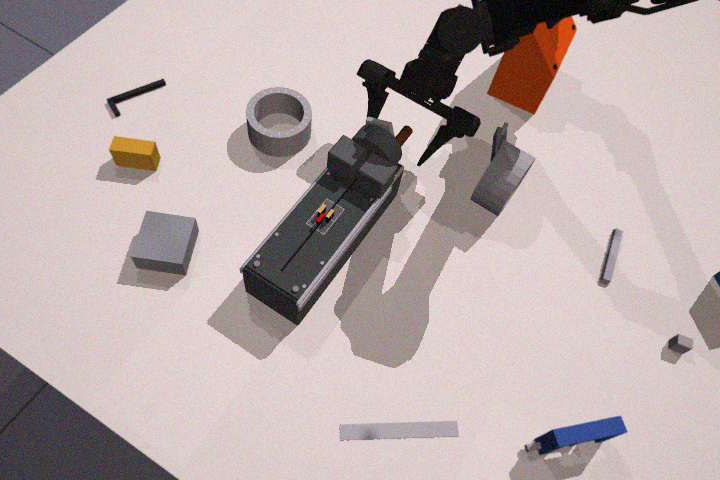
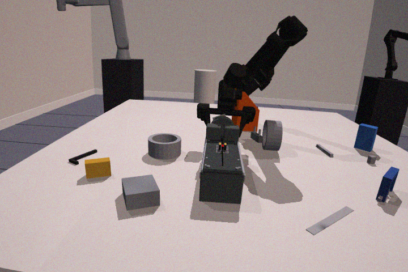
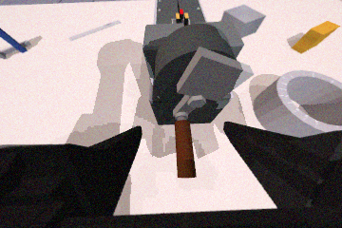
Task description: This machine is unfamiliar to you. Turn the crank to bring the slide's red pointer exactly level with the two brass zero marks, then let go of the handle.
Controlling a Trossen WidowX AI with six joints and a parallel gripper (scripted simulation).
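Right now my gripper tip is 2 cm past the crank handle and 1 cm below it. Also, from my gripper tip: red pointer: 17 cm ahead, 1 cm to the left, 3 cm above; grey cube: 31 cm ahead, 15 cm to the right, 4 cm below; yellow block: 24 cm ahead, 29 cm to the right, 4 cm below.
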